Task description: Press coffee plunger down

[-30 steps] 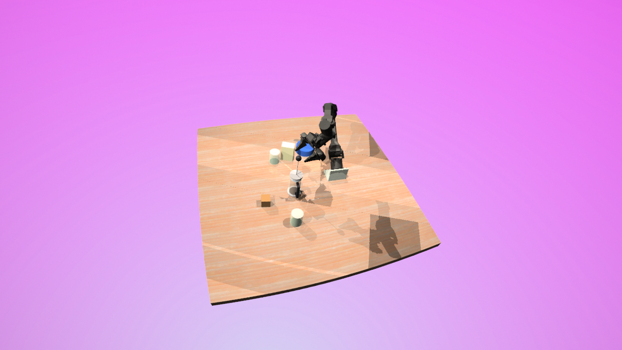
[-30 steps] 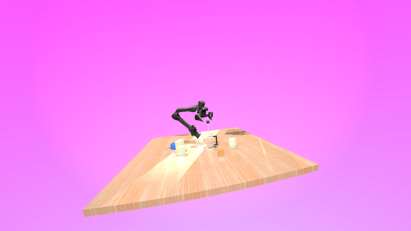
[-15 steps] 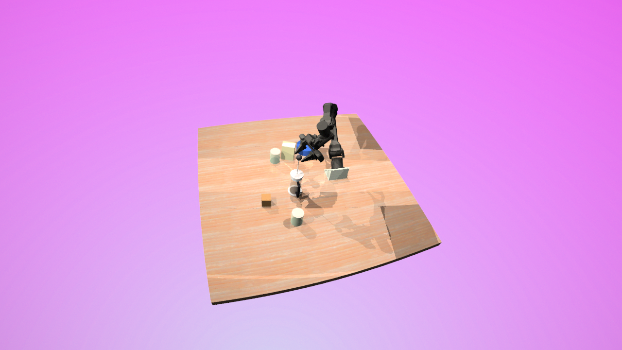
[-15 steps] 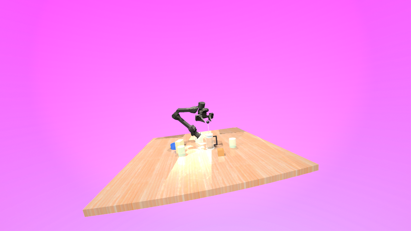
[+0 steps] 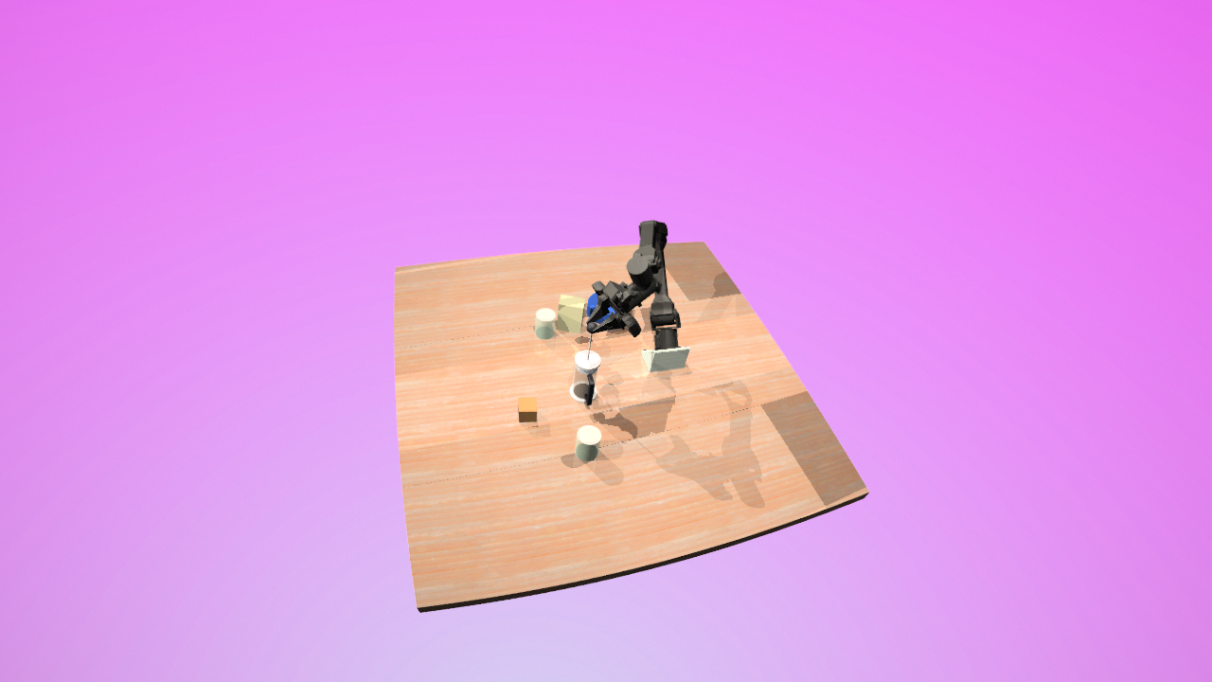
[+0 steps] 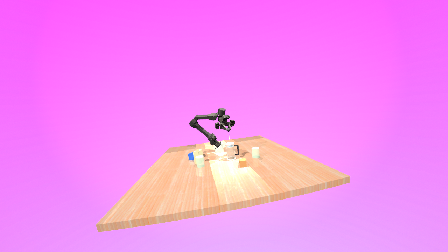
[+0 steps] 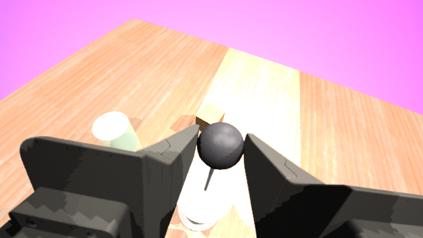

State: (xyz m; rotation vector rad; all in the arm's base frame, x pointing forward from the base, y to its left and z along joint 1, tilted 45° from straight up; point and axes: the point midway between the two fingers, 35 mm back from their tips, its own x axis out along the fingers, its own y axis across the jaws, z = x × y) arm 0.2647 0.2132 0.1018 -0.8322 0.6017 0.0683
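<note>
My gripper tip is now 130 mm above the coffee press, 10 mm to the right of it and 10 mm past it. The rest, counted from my gripper tip: orange cube 240 mm below, 170 mm ahead, 60 mm to the left; cream box 290 mm to the right, 210 mm below, 30 mm behind.
</note>
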